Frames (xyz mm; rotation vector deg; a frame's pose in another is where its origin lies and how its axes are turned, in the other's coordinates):
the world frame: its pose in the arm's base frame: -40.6 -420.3 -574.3 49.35 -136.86 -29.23
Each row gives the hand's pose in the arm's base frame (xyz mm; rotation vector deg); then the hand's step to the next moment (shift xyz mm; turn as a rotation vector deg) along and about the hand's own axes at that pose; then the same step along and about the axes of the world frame.
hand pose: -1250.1 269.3 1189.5 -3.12 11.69 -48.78
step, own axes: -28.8 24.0 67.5 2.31 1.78 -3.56
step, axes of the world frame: -7.5 53.9 -54.7 -2.53 -3.37 1.85
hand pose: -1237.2 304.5 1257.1 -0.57 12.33 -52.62
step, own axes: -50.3 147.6 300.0 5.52 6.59 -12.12
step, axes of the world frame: -58.7 156.0 -294.2 -9.31 -9.28 6.94
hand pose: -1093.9 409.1 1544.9 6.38 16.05 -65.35
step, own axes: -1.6 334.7 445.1 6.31 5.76 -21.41
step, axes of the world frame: -120.8 62.3 -540.1 -12.06 -12.21 15.38
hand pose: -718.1 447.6 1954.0 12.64 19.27 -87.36
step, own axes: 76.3 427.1 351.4 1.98 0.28 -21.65
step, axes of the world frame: -76.3 -199.3 -515.9 -10.51 -5.95 18.08
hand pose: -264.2 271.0 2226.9 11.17 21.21 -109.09
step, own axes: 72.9 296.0 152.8 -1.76 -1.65 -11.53
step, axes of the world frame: 2.5 -235.6 -246.5 -6.79 -0.05 9.63
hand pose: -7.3 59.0 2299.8 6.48 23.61 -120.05
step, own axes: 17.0 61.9 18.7 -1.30 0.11 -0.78
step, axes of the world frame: 3.9 -57.6 -33.6 -1.47 0.35 0.11
